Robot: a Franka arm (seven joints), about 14 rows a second.
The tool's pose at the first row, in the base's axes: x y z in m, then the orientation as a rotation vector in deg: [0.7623, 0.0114, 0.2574, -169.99, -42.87, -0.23]
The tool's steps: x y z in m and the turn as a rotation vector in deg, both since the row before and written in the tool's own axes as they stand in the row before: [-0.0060, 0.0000, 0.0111, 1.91, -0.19, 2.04]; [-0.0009, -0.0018, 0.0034, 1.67, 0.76, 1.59]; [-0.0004, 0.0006, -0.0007, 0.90, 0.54, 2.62]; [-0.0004, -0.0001, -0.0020, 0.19, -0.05, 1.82]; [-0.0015, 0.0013, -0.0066, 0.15, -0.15, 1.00]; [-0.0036, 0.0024, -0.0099, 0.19, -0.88, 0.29]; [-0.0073, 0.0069, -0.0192, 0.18, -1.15, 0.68]
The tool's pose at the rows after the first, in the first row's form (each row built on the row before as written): [0.7568, 0.0094, 0.2462, -168.95, -39.47, 0.89]; [0.7551, 0.0110, 0.2430, -167.74, -36.69, 0.48]; [0.7550, 0.0102, 0.2436, -167.58, -32.62, 0.26]; [0.7547, 0.0098, 0.2456, -167.90, -29.93, 0.61]; [0.7540, 0.0070, 0.2519, -168.03, -28.46, 0.99]; [0.7518, 0.0020, 0.2612, -168.03, -28.14, 2.36]; [0.7482, -0.0099, 0.2790, -168.16, -27.28, 4.18]
